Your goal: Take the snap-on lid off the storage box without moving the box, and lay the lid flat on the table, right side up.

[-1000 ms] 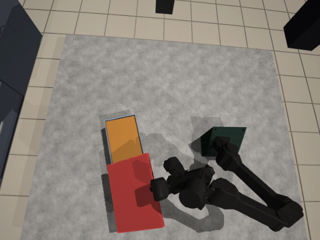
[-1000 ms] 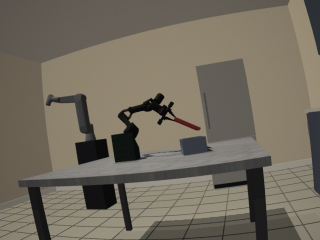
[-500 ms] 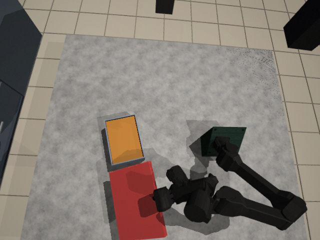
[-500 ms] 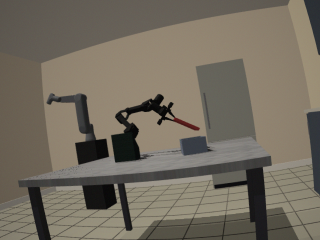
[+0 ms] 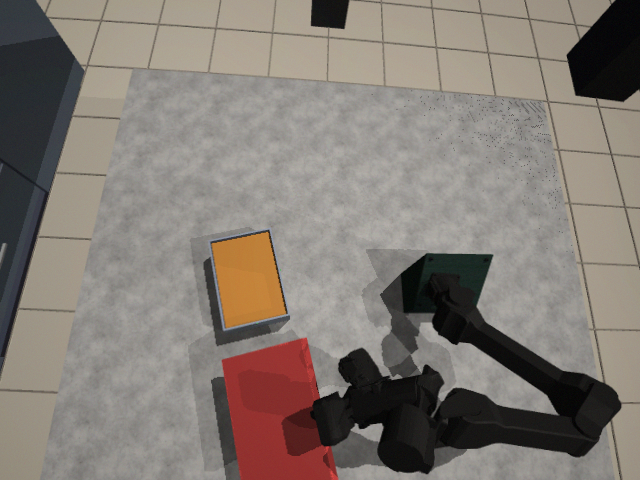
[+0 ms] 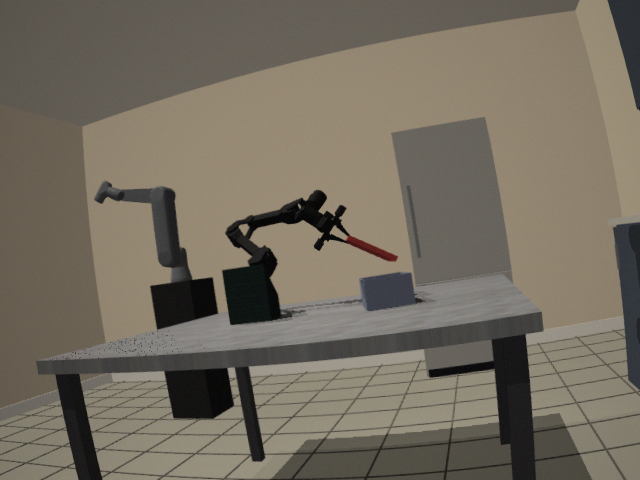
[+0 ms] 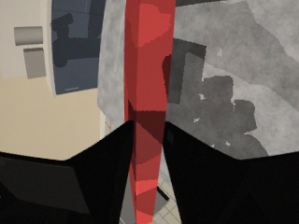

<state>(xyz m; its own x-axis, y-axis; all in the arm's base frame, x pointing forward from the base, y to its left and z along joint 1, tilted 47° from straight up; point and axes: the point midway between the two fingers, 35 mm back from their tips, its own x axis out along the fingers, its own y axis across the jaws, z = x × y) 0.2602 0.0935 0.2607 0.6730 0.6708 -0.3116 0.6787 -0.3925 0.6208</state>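
Now: gripper tip 70 mm short of the red lid, 20 mm to the right of it and 40 mm above it. From my gripper tip the other things lie so: grey-blue storage box 160 mm ahead, 260 mm to the right, 180 mm below.
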